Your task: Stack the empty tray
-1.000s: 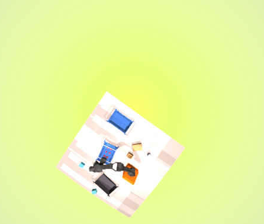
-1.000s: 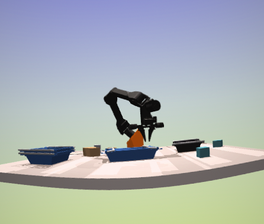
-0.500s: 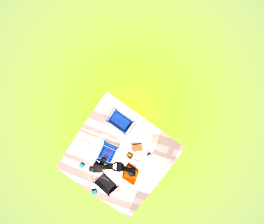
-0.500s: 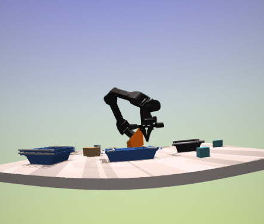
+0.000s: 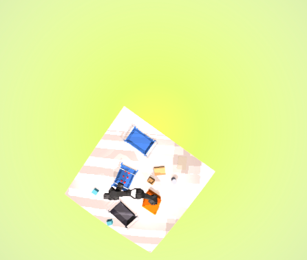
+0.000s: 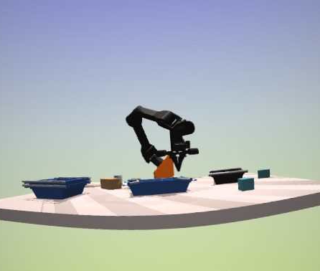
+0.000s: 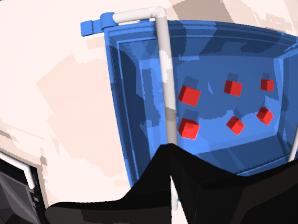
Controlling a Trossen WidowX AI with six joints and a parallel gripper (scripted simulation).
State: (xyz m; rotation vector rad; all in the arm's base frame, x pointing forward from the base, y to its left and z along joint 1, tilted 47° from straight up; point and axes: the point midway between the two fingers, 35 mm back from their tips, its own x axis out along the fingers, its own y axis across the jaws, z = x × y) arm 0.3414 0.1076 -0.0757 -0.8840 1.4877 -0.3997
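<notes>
The black tray lies 250 mm to the left of my gripper tip, 240 mm behind it and 40 mm below it. Round my gripper tip: small grey cylinder: 430 mm to the right, 410 mm behind, 50 mm below; box: 410 mm to the right, 210 mm behind, 60 mm below.
</notes>
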